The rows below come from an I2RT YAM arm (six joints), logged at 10 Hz.
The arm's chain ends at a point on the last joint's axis. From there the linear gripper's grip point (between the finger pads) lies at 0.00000 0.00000 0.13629 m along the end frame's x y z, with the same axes.
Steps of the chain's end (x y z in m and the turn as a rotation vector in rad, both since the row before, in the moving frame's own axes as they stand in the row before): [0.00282, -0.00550, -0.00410, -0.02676, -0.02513, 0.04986]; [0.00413, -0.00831, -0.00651, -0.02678, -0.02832, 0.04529]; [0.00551, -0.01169, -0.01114, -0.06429, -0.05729, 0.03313]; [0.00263, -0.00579, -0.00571, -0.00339, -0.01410, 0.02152]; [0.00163, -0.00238, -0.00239, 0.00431, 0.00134, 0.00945]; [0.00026, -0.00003, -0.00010, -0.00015, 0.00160, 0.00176]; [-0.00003, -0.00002, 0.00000, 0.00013, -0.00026, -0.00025]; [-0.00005, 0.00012, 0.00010, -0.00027, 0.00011, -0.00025]
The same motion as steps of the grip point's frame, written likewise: [-0.00069, -0.00194, -0.00419, -0.02676, -0.02513, 0.04986]; [0.00019, -0.00475, -0.00661, -0.02678, -0.02832, 0.04529]; [-0.00243, -0.00307, -0.01164, -0.06429, -0.05729, 0.03313]; [0.00070, -0.00535, -0.00572, -0.00339, -0.01410, 0.02152]; [0.00182, -0.00297, -0.00239, 0.00431, 0.00134, 0.00945]; [0.00048, -0.00001, -0.00010, -0.00015, 0.00160, 0.00176]; [-0.00007, -0.00004, 0.00000, 0.00013, -0.00026, -0.00025]; [-0.00004, 0.00016, 0.00010, -0.00027, 0.00011, -0.00025]
